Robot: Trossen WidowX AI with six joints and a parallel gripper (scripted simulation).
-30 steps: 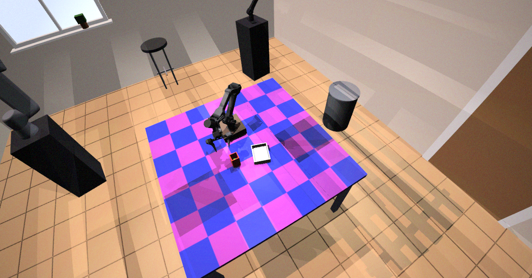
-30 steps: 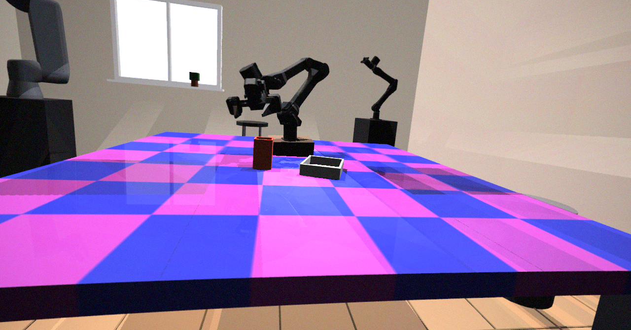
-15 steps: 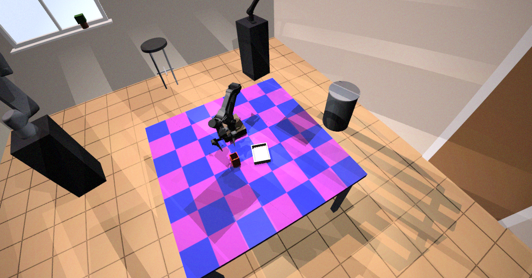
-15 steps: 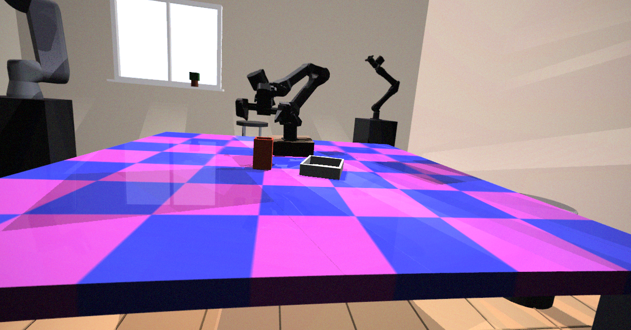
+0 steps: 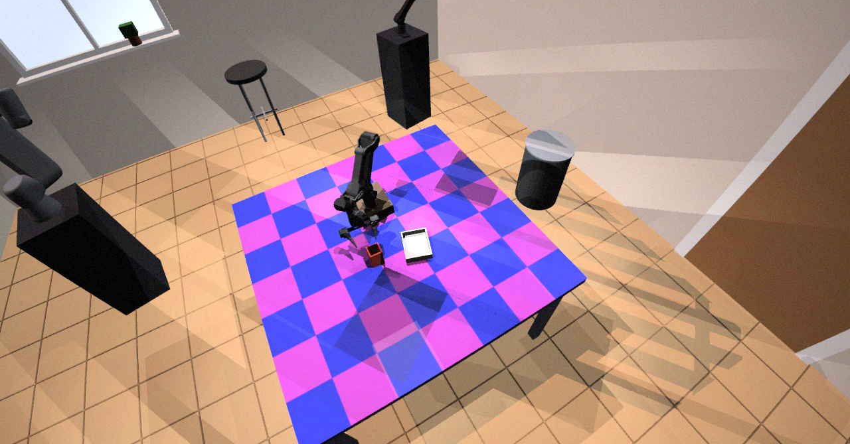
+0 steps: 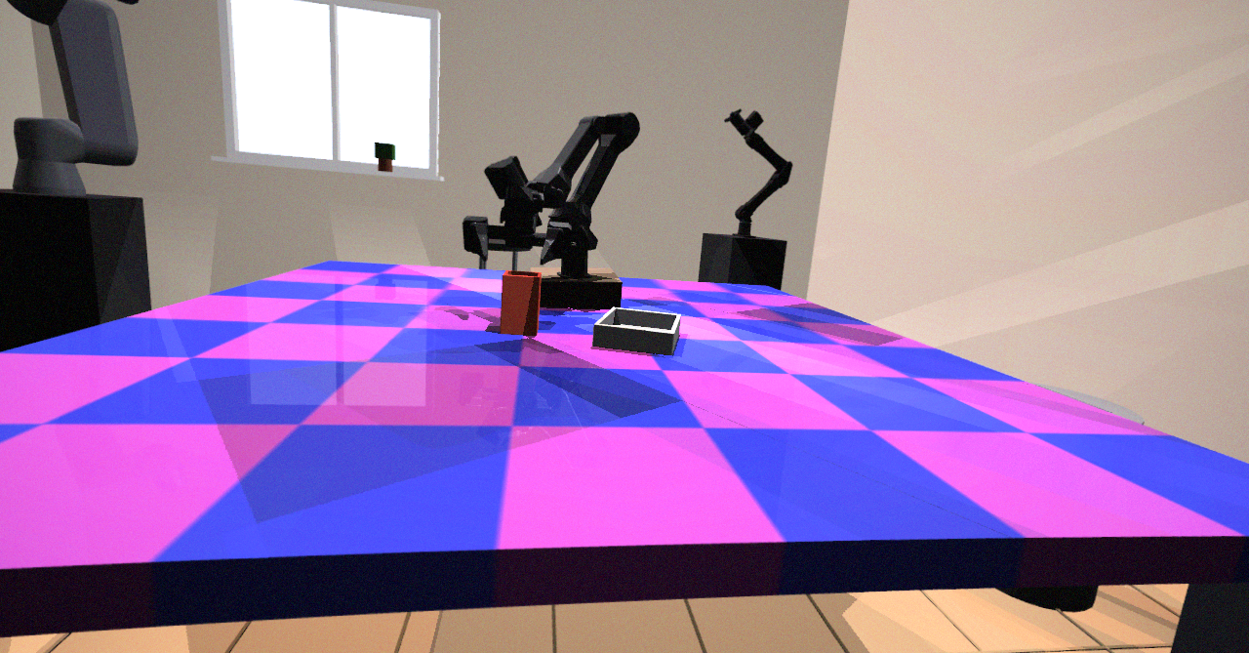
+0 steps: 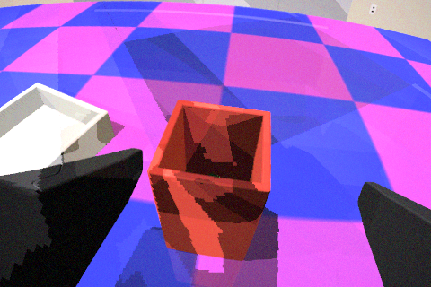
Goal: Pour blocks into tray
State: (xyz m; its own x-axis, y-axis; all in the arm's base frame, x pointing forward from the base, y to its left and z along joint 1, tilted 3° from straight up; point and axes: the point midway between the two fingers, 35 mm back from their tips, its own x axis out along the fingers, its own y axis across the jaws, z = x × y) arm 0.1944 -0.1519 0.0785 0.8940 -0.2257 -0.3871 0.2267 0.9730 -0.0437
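The green block is 40 mm ahead of my gripper tip, 10 mm to the left of it and 70 mm below it. Round my gripper tip: red square cup: 40 mm ahead, 10 mm to the left, 90 mm below; white shallow tray: 100 mm ahead, 200 mm to the left, 110 mm below.
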